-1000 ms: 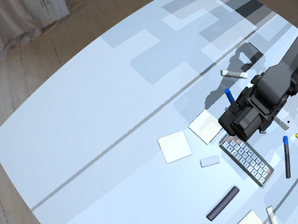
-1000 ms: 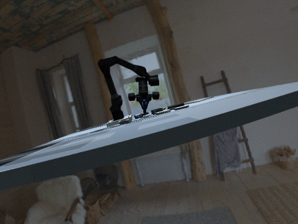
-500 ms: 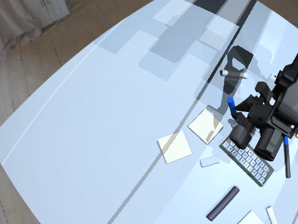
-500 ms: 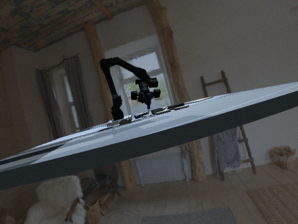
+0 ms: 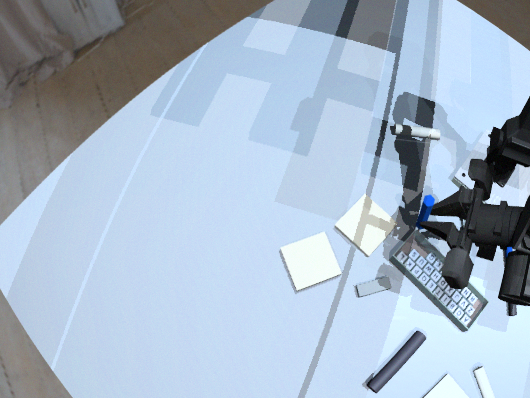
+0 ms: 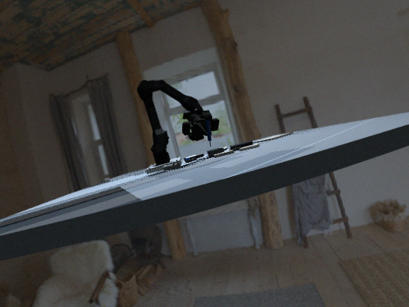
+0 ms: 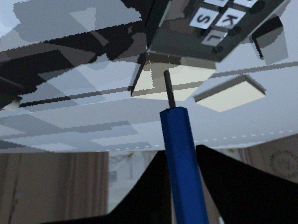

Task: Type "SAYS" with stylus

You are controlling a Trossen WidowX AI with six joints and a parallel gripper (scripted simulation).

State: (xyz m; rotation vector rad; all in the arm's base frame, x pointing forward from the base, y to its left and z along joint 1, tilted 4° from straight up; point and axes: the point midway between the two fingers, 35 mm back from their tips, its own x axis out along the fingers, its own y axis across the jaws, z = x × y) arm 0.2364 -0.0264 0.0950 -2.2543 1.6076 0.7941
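Right now the grey eraser is 100 mm below my gripper tip, 100 mm ahead of it and 10 mm to the left of it. The rest, counted from my gripper tip: stylus tip: 50 mm below, 10 mm to the left, 10 mm behind; then dark cylinder: 170 mm ahead, 130 mm to the left, 90 mm below; then stylus: 10 mm below.
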